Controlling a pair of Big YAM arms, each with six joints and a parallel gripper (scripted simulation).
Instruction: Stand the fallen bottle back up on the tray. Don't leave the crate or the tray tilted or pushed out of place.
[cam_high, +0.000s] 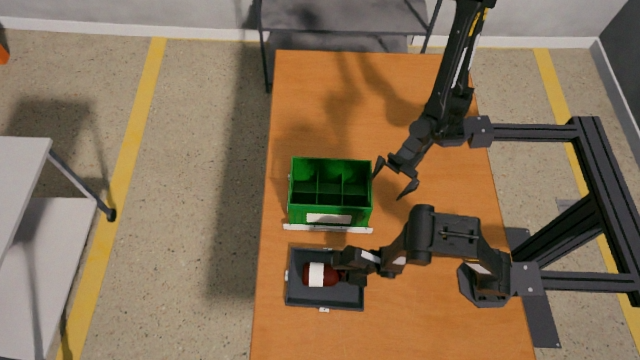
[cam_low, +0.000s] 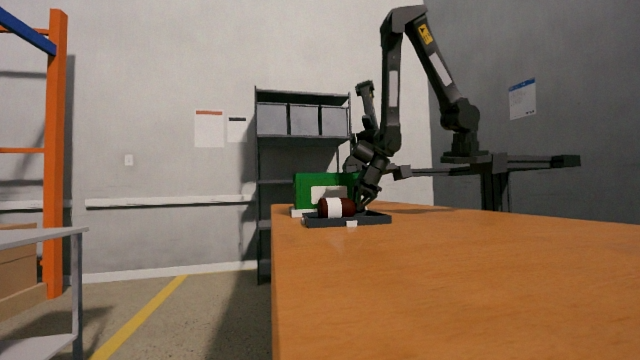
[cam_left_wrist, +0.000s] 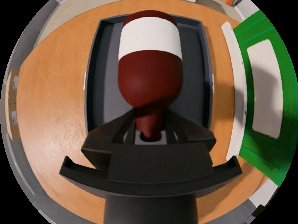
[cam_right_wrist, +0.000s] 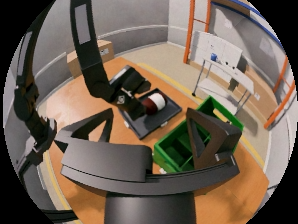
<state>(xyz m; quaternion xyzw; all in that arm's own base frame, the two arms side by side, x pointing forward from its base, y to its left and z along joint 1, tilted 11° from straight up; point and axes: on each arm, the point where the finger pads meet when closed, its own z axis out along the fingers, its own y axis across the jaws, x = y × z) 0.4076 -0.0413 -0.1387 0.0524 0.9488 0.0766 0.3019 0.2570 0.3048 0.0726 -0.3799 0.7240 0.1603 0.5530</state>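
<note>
Right now my left hand is 5 cm short of the tray and 3 cm above it. Round my left hand: green crate (27 cm to the right, 4 cm above, 3 cm ahead); bottle (5 cm ahead).
</note>
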